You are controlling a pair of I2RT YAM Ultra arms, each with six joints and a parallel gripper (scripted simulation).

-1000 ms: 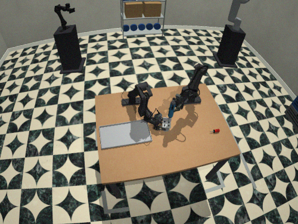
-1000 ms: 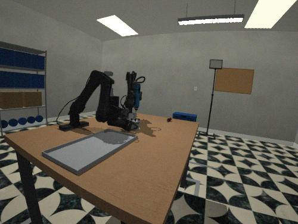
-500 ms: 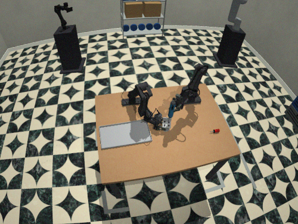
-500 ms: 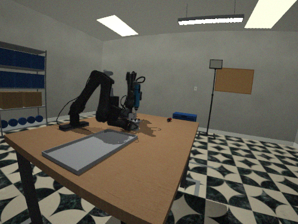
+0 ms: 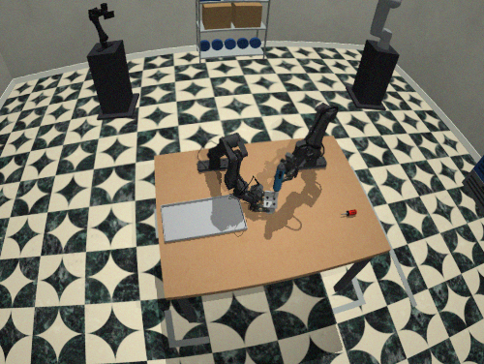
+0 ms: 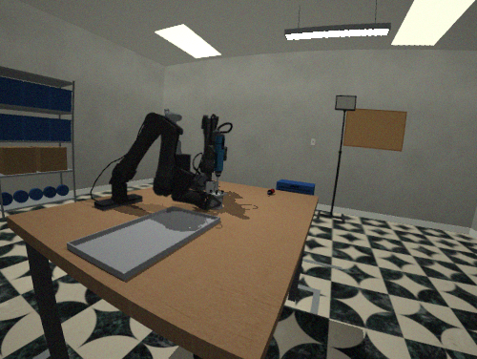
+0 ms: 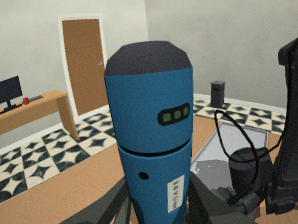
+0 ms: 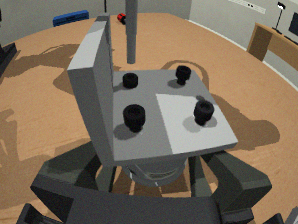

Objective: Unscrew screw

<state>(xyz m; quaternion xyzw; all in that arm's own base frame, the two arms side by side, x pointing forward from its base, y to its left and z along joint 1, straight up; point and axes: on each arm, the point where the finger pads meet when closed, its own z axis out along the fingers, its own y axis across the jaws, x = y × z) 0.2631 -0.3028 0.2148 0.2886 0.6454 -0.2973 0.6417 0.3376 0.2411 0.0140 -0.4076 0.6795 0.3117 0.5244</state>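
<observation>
The screw is 1 cm behind my right hand, 2 cm to the left of it and 4 cm above it. The rest, counted from my right hand: red-handled screwdriver: 6 cm ahead, 45 cm to the left, 1 cm below; then grey l-shaped bracket: 5 cm above; then grey tray: 4 cm ahead, 35 cm to the right, 2 cm below.
</observation>
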